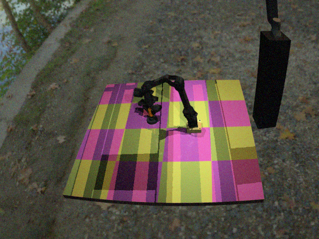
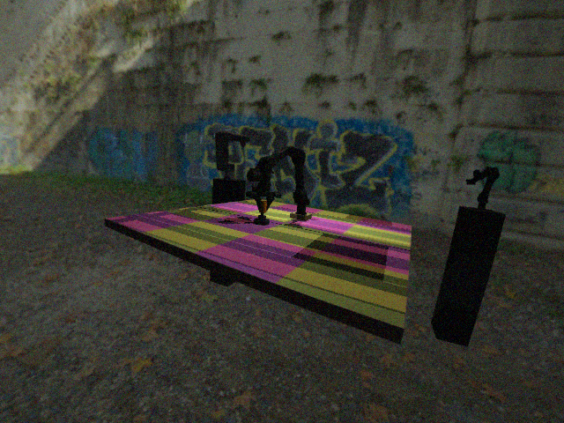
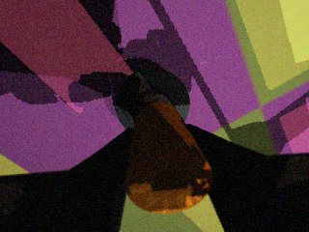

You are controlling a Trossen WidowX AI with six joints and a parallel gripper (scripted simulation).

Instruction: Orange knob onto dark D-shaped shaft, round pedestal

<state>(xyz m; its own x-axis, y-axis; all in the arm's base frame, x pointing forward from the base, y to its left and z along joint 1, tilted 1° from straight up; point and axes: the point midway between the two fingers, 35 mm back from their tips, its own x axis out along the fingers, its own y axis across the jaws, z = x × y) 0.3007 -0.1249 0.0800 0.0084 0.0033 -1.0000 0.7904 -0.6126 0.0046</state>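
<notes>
The orange knob lies 20 mm above my gripper tip. From my gripper tip the other things lie so: pedestal 40 mm below.
</notes>
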